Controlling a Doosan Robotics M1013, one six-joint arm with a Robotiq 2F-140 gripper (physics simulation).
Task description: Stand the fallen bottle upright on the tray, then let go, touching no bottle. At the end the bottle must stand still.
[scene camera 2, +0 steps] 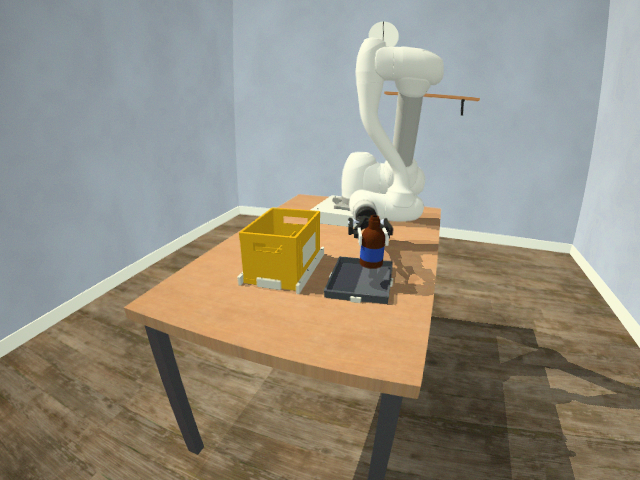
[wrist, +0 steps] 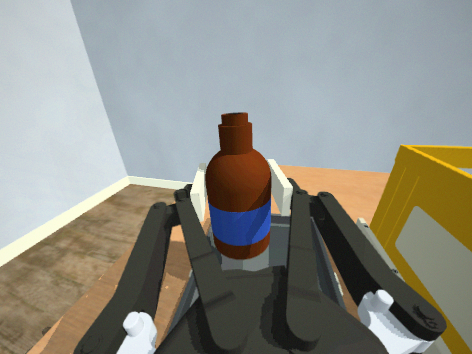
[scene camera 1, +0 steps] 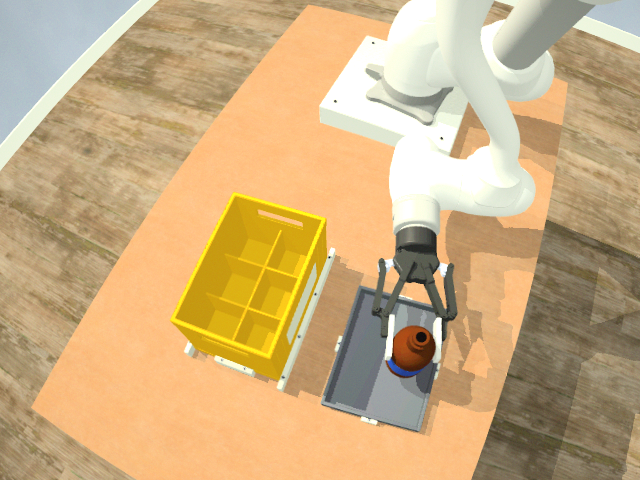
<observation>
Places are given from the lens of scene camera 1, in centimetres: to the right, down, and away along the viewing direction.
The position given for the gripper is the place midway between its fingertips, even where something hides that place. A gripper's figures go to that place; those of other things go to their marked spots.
gripper (scene camera 1: 412, 359): 15, 20, 77
brown bottle (scene camera 1: 413, 348): 14, 16, 72
</observation>
